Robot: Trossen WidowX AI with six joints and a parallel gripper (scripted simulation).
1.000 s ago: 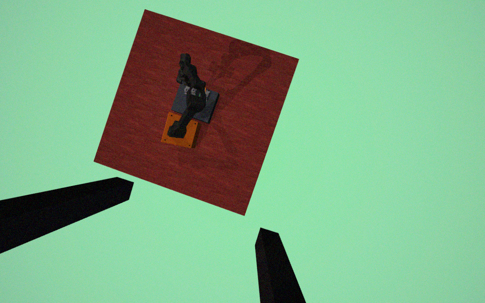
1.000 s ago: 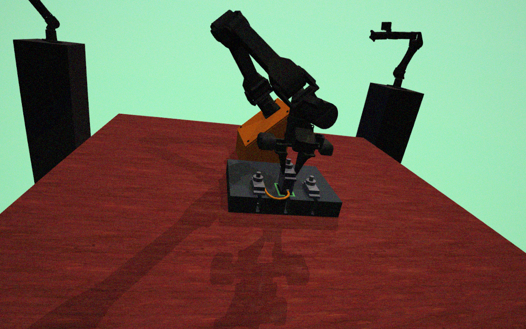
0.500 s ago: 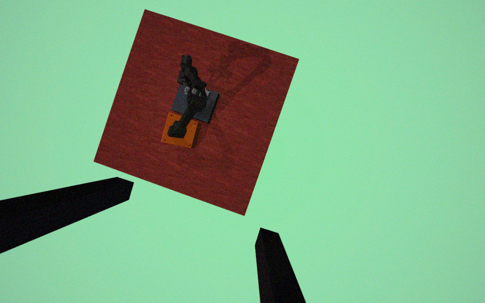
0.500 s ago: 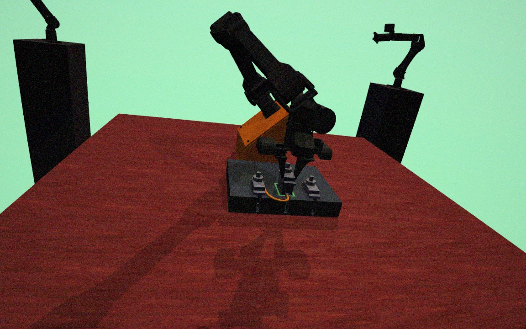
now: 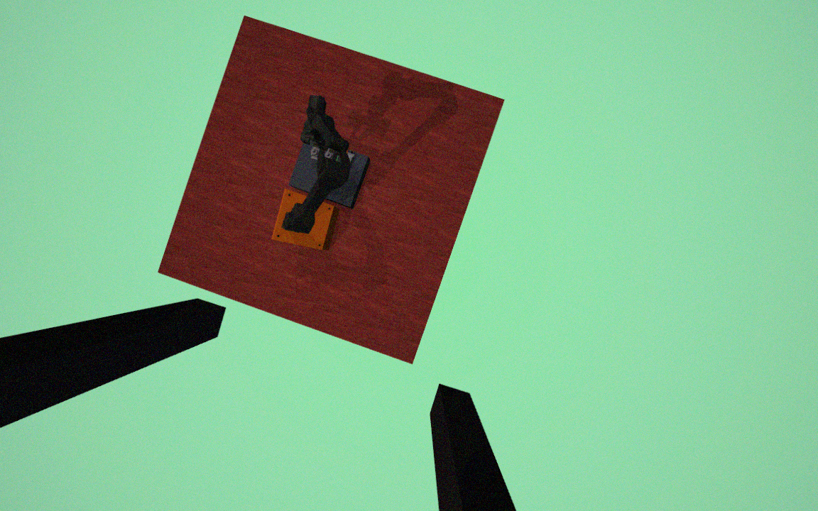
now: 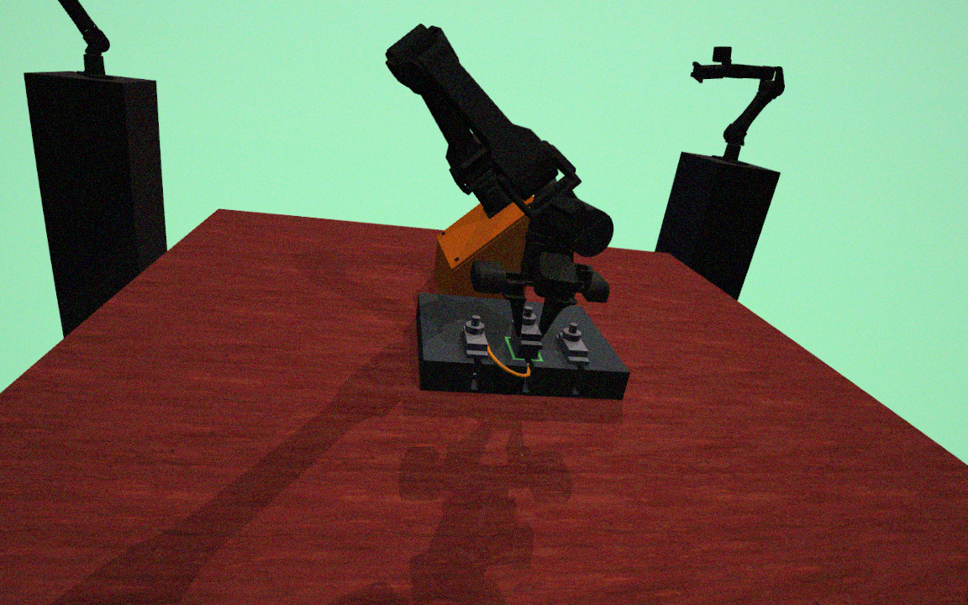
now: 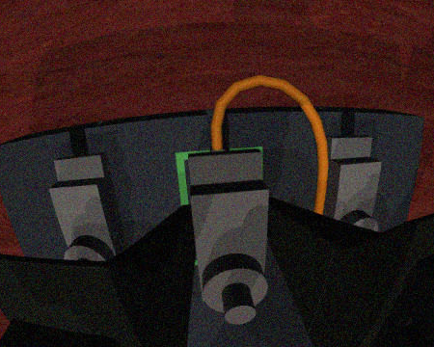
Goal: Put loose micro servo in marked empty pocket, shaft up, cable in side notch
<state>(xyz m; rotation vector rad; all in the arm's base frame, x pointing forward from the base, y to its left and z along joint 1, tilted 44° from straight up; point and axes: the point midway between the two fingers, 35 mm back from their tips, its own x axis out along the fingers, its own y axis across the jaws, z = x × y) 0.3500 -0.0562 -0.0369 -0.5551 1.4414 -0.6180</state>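
The deck lies 120 mm behind my gripper tip, 10 mm to the left of it and 50 mm below it.
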